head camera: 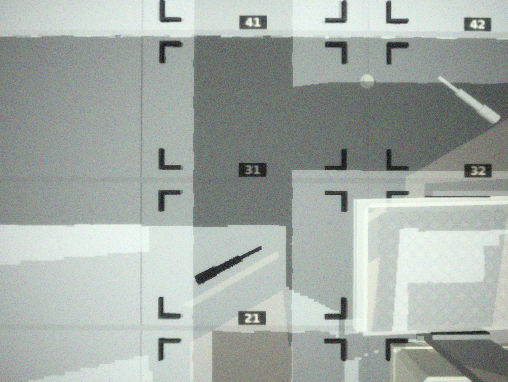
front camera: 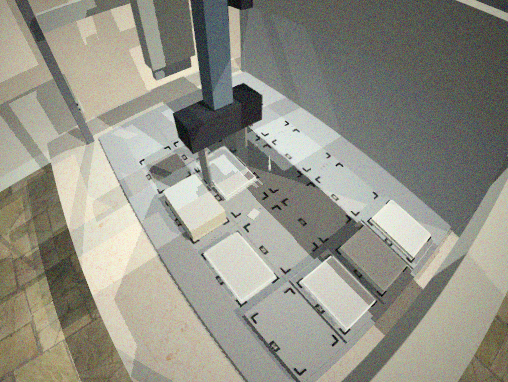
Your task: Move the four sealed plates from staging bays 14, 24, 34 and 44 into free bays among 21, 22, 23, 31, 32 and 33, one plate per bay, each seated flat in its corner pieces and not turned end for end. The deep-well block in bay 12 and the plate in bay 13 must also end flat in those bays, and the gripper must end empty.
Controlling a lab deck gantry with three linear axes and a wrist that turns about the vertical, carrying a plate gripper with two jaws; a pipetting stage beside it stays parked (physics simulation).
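Where they show: gripper, fingertip midpoint: [head camera: 451,261] [front camera: 225,172]; robot's base, origin of the base link: [front camera: 140,162].
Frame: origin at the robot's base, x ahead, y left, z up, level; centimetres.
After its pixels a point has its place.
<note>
My gripper [front camera: 228,168] @(y 15.0, x 19.4, z 2.4 cm) [head camera: 458,264] @(y 15.0, x 19.4, z 2.4 cm) is shut on a sealed plate [front camera: 227,185] @(y 12.8, x 23.4, z 3.2 cm) [head camera: 380,280] @(y 14.1, x 14.2, z 3.7 cm). The plate is level and square to the bays, slightly above the deck. Its left end lies left of bay 22's corner pieces; its right end is cut off in the head view. The pale deep-well block [front camera: 190,200] @(y 4.0, x 22.5, z 4.2 cm) [head camera: 417,360] @(y 8.4, x 17.3, z 2.2 cm) stands in bay 12, and a white plate [front camera: 240,267] @(y 4.1, x 39.9, z 1.4 cm) lies in bay 13. Sealed plates stand in bay 24 [front camera: 337,292] @(y 14.5, x 55.6, z 2.9 cm), bay 34 [front camera: 372,257] @(y 25.1, x 55.4, z 2.9 cm) and bay 44 [front camera: 400,227] @(y 35.9, x 55.4, z 2.9 cm). Bay 14 [front camera: 300,327] @(y 5.4, x 55.9, z 1.4 cm) holds no plate.
In the head view, a dark stepped rod [head camera: 227,265] @(y 14.3, x 4.6, z 0.5 cm) shows over bay 21 and a pale stepped rod [head camera: 470,100] @(y 26.1, x 21.9, z 0.5 cm) over bay 32. A small pale disc [head camera: 367,81] @(y 27.4, x 14.6, z 0.4 cm) lies between bays 31 and 32. The parked pipetting stage [front camera: 167,40] is at the upper left.
</note>
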